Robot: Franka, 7 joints.
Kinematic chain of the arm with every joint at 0, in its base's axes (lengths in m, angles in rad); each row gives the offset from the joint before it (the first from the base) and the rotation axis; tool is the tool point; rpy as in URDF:
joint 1: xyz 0 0 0.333 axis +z
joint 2: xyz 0 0 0 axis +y
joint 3: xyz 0 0 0.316 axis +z
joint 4: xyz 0.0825 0 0 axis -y
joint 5: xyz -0.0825 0 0.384 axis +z
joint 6: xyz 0 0 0 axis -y
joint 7: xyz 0.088 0 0 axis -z
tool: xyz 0 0 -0.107 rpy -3.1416 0 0
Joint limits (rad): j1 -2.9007..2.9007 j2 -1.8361..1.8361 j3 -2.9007..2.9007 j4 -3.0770..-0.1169 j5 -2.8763..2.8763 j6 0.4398..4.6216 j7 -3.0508..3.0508
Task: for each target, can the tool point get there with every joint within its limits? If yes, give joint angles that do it. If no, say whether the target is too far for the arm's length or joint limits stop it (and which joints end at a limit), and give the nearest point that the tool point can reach.
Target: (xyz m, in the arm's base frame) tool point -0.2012 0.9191 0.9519
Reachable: no: too far | nearest point -0.1533 0.7002 0.8045 | short by 0.268 m
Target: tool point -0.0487 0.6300 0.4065
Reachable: yes | joints -2.1176 -0.9628 -2.1546 -1.0315 0.0682 0.8465 1.4425
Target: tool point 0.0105 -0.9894 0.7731
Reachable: no: too far | nearest point 0.0083 -0.7838 0.6816 | short by 0.225 m
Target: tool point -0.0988 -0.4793 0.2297
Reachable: yes | joints -1.2630 0.2156 -0.4784 -2.3998 1.1004 2.5373 -0.8784
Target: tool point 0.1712 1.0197 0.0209
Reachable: no: too far | nearest point 0.1360 0.8100 0.0851 | short by 0.222 m
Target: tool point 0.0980 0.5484 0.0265
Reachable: yes | joints 1.8069 1.1674 -0.2591 -1.4902 2.3143 3.5914 -1.1582
